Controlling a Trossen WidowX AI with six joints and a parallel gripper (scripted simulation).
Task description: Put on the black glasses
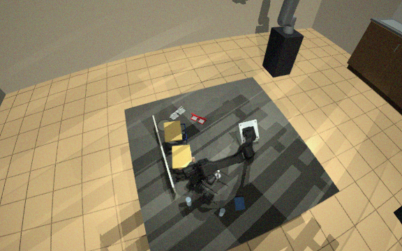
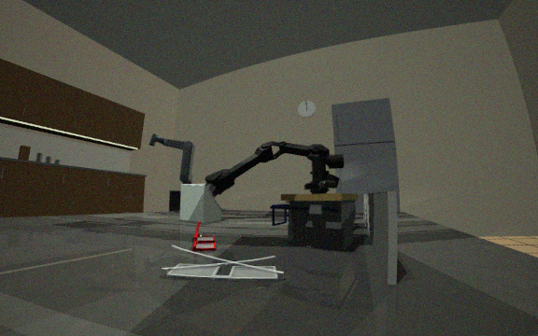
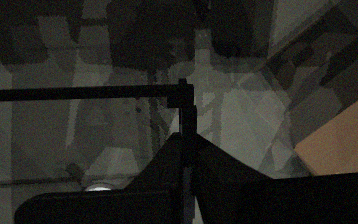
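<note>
My gripper tip is 12 cm past the peg and 4 cm above it. From my gripper tip the other things lie so: blue card (18 cm behind, 22 cm to the left, 6 cm below); thin white panel (19 cm ahead, 28 cm to the right, 1 cm below).
</note>
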